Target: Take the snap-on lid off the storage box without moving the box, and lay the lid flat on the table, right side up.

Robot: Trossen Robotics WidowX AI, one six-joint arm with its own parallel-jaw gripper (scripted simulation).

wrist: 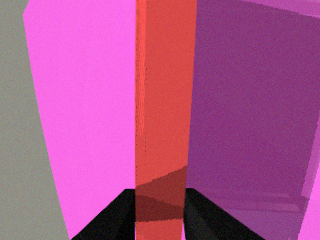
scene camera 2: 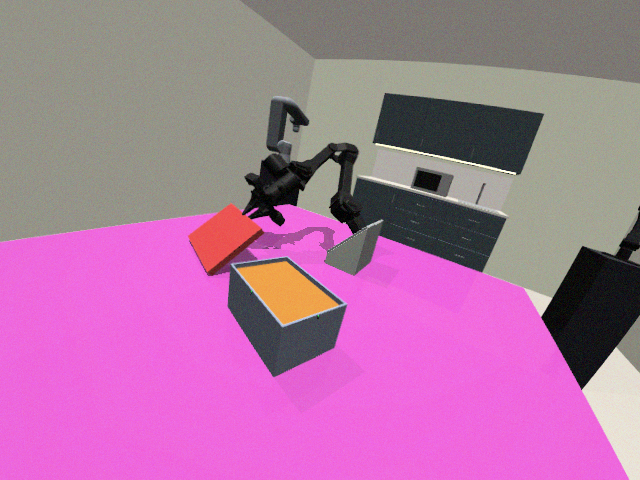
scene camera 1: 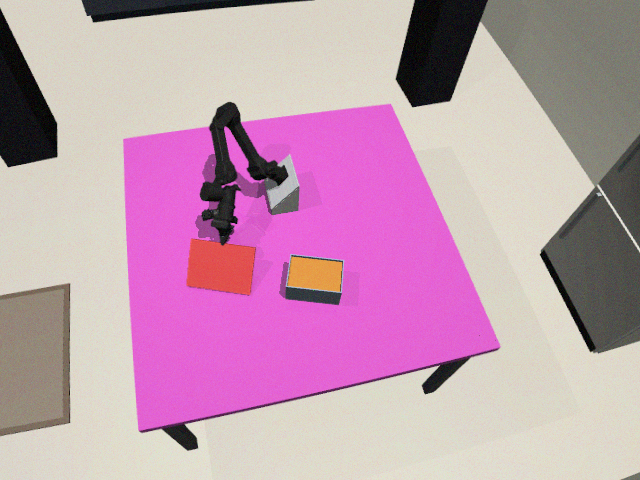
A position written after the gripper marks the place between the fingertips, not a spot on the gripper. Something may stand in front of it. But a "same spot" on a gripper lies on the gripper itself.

Labels:
gripper: wrist 159, 198; scene camera 2; scene camera 1
red lid: wrist 165, 44; scene camera 2; scene camera 1
same spot on gripper: point(scene camera 1: 224, 233) = point(scene camera 2: 252, 203)
same spot on red lid: point(scene camera 2: 220, 239) = point(scene camera 1: 228, 271)

